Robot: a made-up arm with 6 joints.
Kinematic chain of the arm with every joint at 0, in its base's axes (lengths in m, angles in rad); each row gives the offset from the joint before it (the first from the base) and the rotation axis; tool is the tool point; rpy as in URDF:
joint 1: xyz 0 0 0.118 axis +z
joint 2: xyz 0 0 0 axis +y
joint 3: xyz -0.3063 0 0.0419 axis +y
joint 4: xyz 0.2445 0 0.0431 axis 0.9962 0 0.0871
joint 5: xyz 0 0 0 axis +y
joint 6: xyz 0.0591 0 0.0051 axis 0.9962 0 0.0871
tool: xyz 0 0 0 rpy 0 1.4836 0
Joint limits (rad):
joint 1: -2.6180..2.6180
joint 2: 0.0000..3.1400
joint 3: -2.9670..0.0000
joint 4: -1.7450..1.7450
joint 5: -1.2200..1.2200
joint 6: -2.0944..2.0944
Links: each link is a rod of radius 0.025 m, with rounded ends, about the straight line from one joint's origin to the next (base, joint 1, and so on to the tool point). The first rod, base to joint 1, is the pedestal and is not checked.
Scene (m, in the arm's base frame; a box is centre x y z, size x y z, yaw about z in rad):
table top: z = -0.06
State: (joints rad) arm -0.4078 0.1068 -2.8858 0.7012 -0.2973 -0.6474
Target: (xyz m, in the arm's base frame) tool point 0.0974 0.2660 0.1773
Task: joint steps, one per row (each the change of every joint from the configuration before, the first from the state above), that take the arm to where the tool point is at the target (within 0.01 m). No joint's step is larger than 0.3 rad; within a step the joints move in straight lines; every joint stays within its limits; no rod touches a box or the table.
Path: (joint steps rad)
1: 0.2003 0.2027 0.2715 -0.0003 0.0609 0.0000
2: 0.2002 0.2027 0.2715 -0.0004 0.0608 0.0000
3: 0.2003 0.2027 0.2715 -0.0003 0.0609 0.0000
4: 0.2002 0.2026 0.2715 -0.0003 0.0608 0.0000
5: 0.2003 0.2027 0.2715 -0.0003 0.0609 0.0000
6: 0.2002 0.2027 0.2715 -0.0004 0.0608 0.0000
7: 0.2003 0.2027 0.2715 -0.0003 0.0609 0.0000
8: 0.2003 0.2027 0.2715 -0.0003 0.0609 0.0000

